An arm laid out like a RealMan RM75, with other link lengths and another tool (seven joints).
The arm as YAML. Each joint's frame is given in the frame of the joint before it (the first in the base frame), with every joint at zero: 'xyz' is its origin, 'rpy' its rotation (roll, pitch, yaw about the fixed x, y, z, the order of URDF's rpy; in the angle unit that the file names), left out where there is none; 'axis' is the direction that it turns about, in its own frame. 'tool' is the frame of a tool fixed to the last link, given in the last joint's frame.
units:
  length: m
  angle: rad
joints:
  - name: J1
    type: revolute
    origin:
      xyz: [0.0, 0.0, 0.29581]
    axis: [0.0, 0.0, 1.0]
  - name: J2
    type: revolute
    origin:
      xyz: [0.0, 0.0, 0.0]
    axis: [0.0, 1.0, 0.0]
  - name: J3
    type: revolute
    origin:
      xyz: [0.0, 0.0, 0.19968]
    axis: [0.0, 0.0, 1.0]
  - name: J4
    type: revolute
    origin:
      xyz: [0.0, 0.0, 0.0]
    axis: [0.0, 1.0, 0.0]
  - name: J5
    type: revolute
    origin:
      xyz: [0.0, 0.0, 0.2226]
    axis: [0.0, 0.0, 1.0]
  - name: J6
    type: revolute
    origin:
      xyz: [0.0, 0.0, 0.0]
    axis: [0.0, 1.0, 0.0]
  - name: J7
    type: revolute
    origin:
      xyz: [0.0, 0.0, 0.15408]
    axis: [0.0, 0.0, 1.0]
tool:
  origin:
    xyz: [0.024, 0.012, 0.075]
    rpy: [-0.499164, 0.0, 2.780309]
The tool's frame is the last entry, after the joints.
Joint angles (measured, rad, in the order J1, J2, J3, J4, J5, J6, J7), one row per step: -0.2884 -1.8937 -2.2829 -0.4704 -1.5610 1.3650 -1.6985; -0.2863 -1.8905 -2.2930 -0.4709 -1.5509 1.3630 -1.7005; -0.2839 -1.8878 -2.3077 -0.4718 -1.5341 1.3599 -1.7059; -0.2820 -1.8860 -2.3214 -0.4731 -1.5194 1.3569 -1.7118; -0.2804 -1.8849 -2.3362 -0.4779 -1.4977 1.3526 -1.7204; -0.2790 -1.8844 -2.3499 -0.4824 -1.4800 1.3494 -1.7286; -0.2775 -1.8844 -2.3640 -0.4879 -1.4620 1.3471 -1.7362; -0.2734 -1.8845 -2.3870 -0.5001 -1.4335 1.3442 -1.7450; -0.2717 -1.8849 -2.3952 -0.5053 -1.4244 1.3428 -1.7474; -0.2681 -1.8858 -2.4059 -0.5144 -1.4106 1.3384 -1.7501; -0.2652 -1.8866 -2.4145 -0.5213 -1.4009 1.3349 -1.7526; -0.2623 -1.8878 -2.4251 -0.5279 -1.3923 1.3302 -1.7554; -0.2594 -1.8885 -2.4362 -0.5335 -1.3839 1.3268 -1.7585
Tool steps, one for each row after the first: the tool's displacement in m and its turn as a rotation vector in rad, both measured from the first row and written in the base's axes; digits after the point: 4 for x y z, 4 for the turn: -0.0032 -0.0003 0.0020 0.0026 0.0065 0.0077; -0.0074 -0.0008 0.0040 0.0037 0.0138 0.0202; -0.0110 -0.0011 0.0058 0.0053 0.0190 0.0319; -0.0150 -0.0014 0.0072 0.0037 0.0284 0.0443; -0.0182 -0.0016 0.0087 0.0036 0.0347 0.0555; -0.0211 -0.0018 0.0102 0.0038 0.0410 0.0653; -0.0259 -0.0023 0.0135 0.0065 0.0547 0.0782; -0.0275 -0.0024 0.0149 0.0090 0.0599 0.0824; -0.0306 -0.0026 0.0169 0.0128 0.0707 0.0893; -0.0329 -0.0027 0.0187 0.0167 0.0781 0.0954; -0.0355 -0.0025 0.0210 0.0236 0.0842 0.1035; -0.0381 -0.0025 0.0234 0.0301 0.0889 0.1118
